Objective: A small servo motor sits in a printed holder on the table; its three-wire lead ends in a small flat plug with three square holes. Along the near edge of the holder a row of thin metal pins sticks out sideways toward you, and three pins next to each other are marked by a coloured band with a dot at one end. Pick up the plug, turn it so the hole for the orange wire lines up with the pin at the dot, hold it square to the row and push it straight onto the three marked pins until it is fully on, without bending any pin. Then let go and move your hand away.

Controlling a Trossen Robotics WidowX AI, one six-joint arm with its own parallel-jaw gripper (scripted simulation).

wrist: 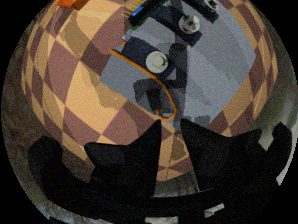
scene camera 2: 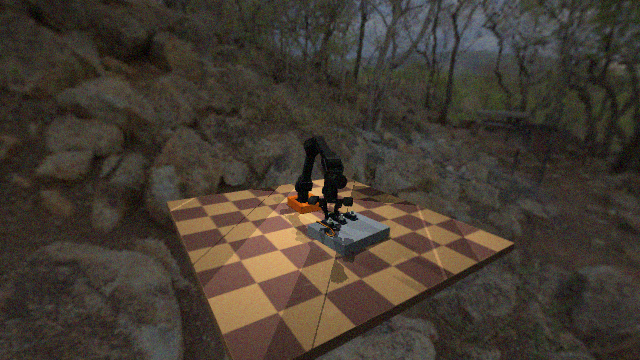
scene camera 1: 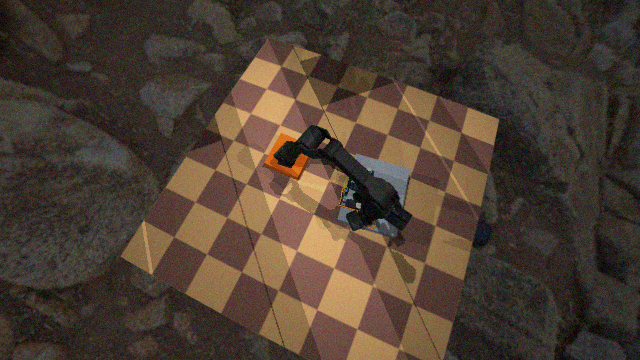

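There is a holder here, and what scene camera 1 shows me on the holder (scene camera 1: 397,175) is the same spot that scene camera 2 shows me on the holder (scene camera 2: 375,225).
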